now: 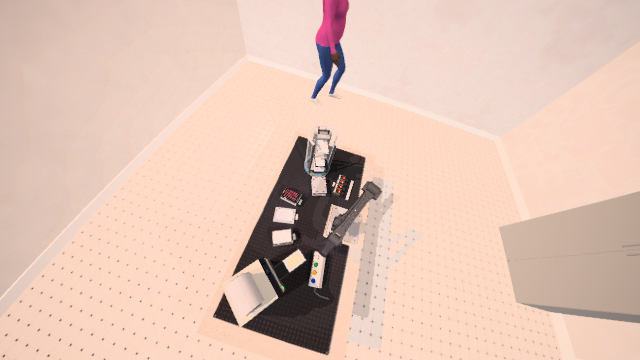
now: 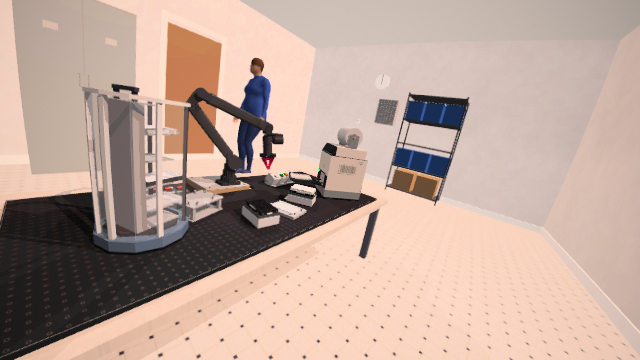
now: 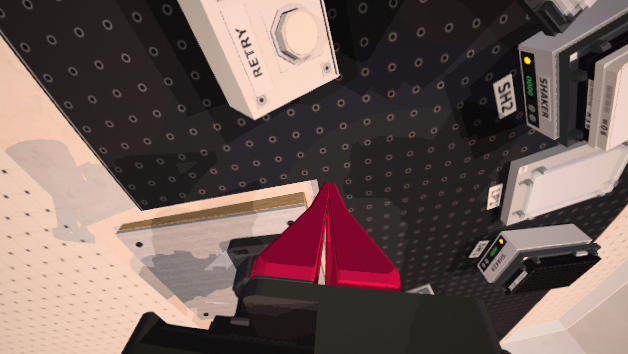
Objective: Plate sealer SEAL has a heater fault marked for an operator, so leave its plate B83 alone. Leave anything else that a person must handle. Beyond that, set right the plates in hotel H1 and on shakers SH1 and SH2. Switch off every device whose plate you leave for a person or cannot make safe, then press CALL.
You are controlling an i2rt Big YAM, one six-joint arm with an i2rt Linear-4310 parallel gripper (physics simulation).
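Seen in the pictures: gripper, fingertip midpoint: (image 1: 321,244) (image 2: 268,169) (image 3: 328,190); arm's base, origin of the base link: (image 1: 337,225) (image 2: 228,183).
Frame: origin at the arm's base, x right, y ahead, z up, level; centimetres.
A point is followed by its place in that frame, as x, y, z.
Observation:
My gripper (image 2: 268,168) {-20.7, 9.3, 9.8} (image 3: 328,190) {-20.7, 9.3, 9.8} is shut and empty, high above the table near the button box (image 1: 317,270) {-37.8, 7.1, 5.6} (image 2: 278,179) {-29.2, 10.5, 3.0} (image 3: 227,55) {-28.5, 4.9, 6.7}, whose RETRY button (image 3: 300,34) {-28.8, 8.9, 5.4} shows. Shaker SH1 (image 2: 260,217) {14.3, 50.9, 3.4} (image 3: 545,235) {4.2, 44.6, 0.5} bears a black plate (image 1: 291,195) {8.7, 43.8, 4.6} (image 3: 555,270) {6.9, 43.6, 5.1}. Shaker SH2 (image 2: 300,201) {-19.9, 40.3, 0.2} (image 3: 542,95) {-20.9, 31.0, 1.3} bears a white-topped item marked W06 (image 1: 282,237) {-24.7, 36.9, 6.6} (image 3: 612,95) {-22.7, 31.1, 6.4}. Both shakers show a yellow light and green digits. Hotel H1 (image 1: 321,147) (image 2: 120,165) holds plates whose labels are unreadable. The sealer (image 1: 250,290) {-55.8, 36.7, 42.7} (image 2: 344,170) {-49.3, 46.1, 17.8} has a green light; a pale plate (image 1: 294,260) {-36.1, 23.1, 8.8} lies before it.
The LP1 nest (image 1: 285,215) {-7.5, 42.2, 0.7} (image 2: 289,210) {-5.3, 47.1, 0.7} (image 3: 565,185) {-7.3, 41.5, 0.7} lies between the shakers. A raised nest (image 1: 319,185) {26.5, 25.1, 4.4} (image 2: 202,206) {24.6, 23.7, -0.7} stands by the hotel, near a switch panel with red lights (image 1: 342,185) {33.6, 6.4, 3.6}. A person in pink (image 1: 334,25) and one in blue (image 2: 257,100) stand beyond the table.

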